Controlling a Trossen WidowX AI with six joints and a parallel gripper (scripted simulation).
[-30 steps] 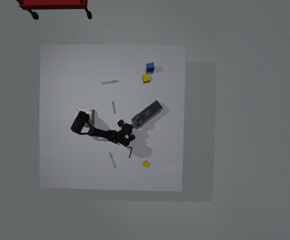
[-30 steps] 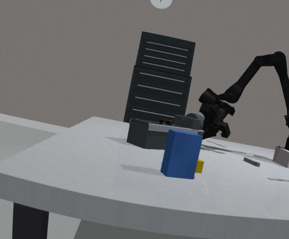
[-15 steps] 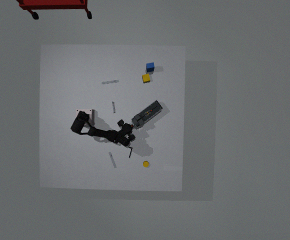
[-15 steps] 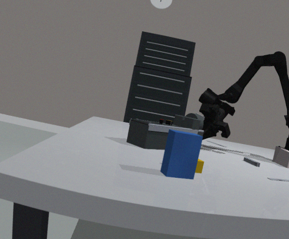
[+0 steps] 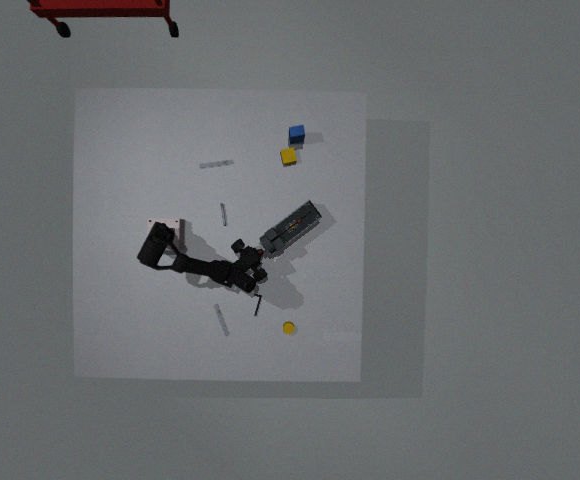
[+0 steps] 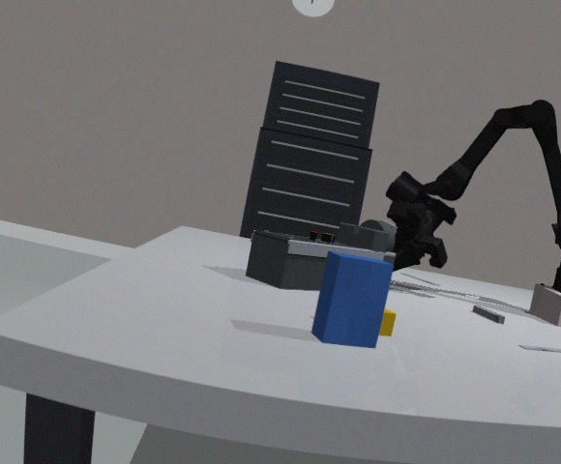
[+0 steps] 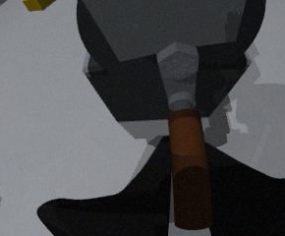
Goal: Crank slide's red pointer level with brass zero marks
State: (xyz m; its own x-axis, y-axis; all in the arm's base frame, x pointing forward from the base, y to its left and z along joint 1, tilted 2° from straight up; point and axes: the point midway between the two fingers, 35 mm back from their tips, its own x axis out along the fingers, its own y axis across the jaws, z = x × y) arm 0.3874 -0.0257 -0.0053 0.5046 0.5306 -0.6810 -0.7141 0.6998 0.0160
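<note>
Now: the brown crank handle 1 cm behind my gripper tip, 1 cm to the right of it and 3 cm above it. Also, from my gripper tip: red pointer (14 cm ahead, 15 cm to the left, 5 cm above); then black hex key (1 cm ahead, 22 cm to the right, 3 cm below); then yellow block (5 cm ahead, 42 cm to the left, 2 cm below).
</note>
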